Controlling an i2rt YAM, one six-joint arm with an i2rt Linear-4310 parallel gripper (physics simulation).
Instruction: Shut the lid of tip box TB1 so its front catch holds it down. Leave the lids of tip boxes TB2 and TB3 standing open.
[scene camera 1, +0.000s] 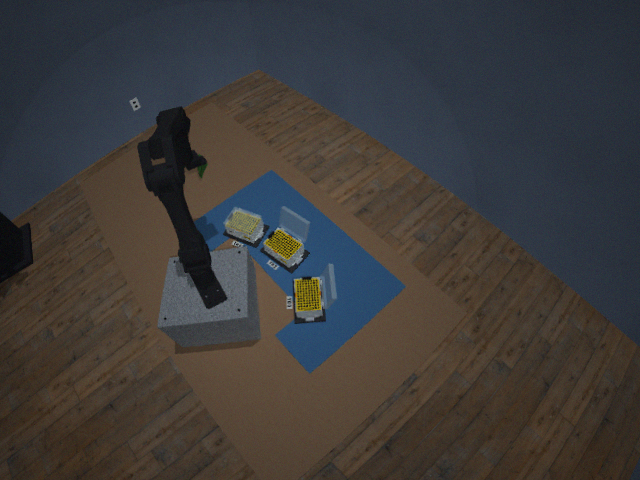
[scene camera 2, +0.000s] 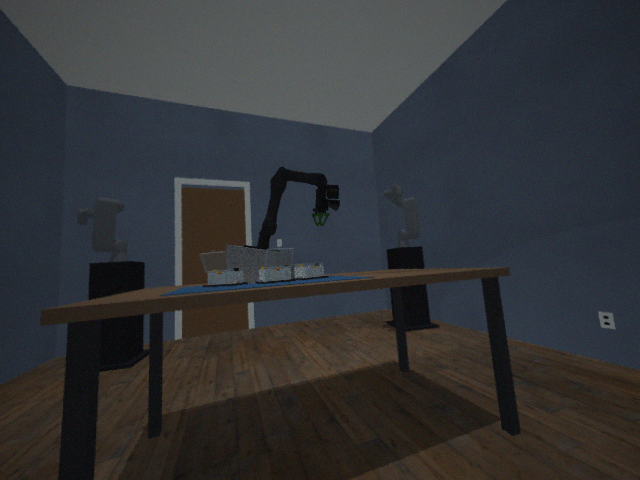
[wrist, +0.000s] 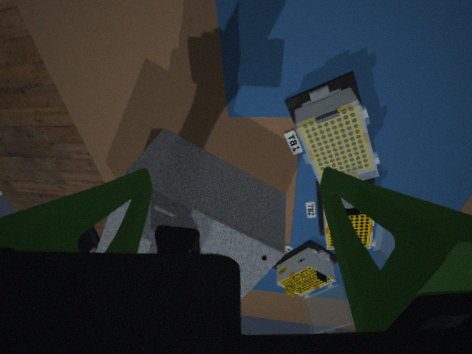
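Observation:
Tip box TB1 has its clear lid down over the yellow tips; the lid looks level, but the catch is too small to tell whether it holds. Tip box TB2 has its clear lid standing open. Tip box TB3 also has its lid standing open. My gripper is open and empty, high above the table and apart from the boxes. A green finger partly hides TB2 in the wrist view.
The boxes stand by the blue mat's inner edge. The speckled grey base block stands beside them and carries the arm. Name labels lie in front of the boxes. The wooden table extends around the mat.

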